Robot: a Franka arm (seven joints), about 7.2 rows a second.
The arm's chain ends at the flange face. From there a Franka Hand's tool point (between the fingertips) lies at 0.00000 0.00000 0.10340 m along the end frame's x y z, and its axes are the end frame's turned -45 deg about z.
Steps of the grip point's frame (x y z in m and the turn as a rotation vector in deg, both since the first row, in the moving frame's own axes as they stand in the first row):
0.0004 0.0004 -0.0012 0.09 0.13 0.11
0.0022 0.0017 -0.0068 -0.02 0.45 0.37
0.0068 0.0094 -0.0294 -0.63 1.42 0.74
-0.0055 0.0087 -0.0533 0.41 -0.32 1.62
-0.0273 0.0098 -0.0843 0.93 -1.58 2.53
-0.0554 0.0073 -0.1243 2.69 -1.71 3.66
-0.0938 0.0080 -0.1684 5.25 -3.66 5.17
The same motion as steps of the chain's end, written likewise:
0.0005 0.0003 -0.0012 0.16 0.03 0.11
0.0022 0.0002 -0.0068 0.30 0.33 0.37
0.0088 0.0028 -0.0294 0.56 1.45 0.74
0.0032 0.0102 -0.0533 0.06 -0.52 1.62
-0.0092 0.0255 -0.0842 -0.46 -1.77 2.53
-0.0284 0.0458 -0.1241 0.69 -3.11 3.66
-0.0494 0.0745 -0.1678 1.12 -6.30 5.17

